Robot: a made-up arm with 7 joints.
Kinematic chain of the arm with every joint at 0, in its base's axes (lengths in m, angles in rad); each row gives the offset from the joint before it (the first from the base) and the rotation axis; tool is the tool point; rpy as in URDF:
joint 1: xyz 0 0 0 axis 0.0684 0.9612 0.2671
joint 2: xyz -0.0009 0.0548 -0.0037 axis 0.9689 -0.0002 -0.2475
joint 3: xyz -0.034 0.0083 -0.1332 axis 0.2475 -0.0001 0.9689
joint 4: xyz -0.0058 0 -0.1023 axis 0.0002 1 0
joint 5: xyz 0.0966 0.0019 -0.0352 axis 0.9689 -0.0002 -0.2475
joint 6: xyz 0.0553 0 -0.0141 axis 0.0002 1 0
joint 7: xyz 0.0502 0 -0.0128 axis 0.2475 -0.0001 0.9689
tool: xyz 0 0 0 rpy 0 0.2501 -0.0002
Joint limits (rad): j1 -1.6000..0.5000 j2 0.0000..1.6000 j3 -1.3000..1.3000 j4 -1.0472..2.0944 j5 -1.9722..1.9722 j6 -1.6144..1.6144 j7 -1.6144..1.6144
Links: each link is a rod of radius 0.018 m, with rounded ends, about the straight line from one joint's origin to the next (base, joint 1, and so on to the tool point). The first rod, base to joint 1, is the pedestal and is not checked.
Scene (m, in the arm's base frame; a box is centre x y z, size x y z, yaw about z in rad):
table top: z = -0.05
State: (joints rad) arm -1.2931 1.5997 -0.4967 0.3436 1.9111 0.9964 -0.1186
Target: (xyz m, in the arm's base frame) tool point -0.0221 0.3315 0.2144
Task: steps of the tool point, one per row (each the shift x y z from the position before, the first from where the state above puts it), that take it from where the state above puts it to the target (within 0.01 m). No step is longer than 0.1 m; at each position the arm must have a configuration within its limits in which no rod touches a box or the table.
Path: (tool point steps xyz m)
1: -0.0476 0.0031 0.0428
2: -0.0559 0.0084 0.0255
3: -0.0582 0.0128 0.0066
4: -0.0543 0.0159 -0.0120
5: -0.0451 0.0175 -0.0282

